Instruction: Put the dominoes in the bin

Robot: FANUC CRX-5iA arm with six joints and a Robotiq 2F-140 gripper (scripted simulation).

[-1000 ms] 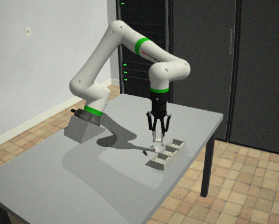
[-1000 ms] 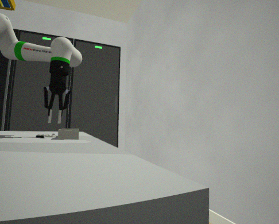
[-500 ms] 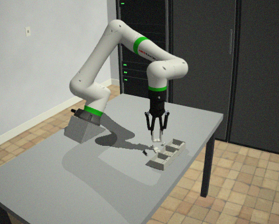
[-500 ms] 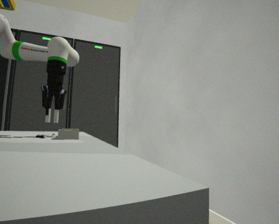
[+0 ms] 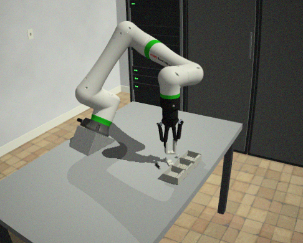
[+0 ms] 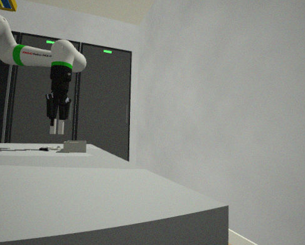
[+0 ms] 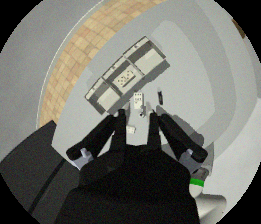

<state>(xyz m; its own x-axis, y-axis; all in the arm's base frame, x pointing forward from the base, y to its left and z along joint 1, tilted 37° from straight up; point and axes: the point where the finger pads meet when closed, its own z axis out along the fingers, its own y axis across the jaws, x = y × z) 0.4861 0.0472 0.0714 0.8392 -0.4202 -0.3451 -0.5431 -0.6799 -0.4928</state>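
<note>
The pale two-compartment bin block lies 90 mm ahead of my hand, 80 mm below it and 10 mm to the right of it. From my hand the other things lie so: small dark object (100 mm below, 60 mm to the right, 30 mm behind); then cream domino (90 mm below, 80 mm ahead, 10 mm to the right).
</note>
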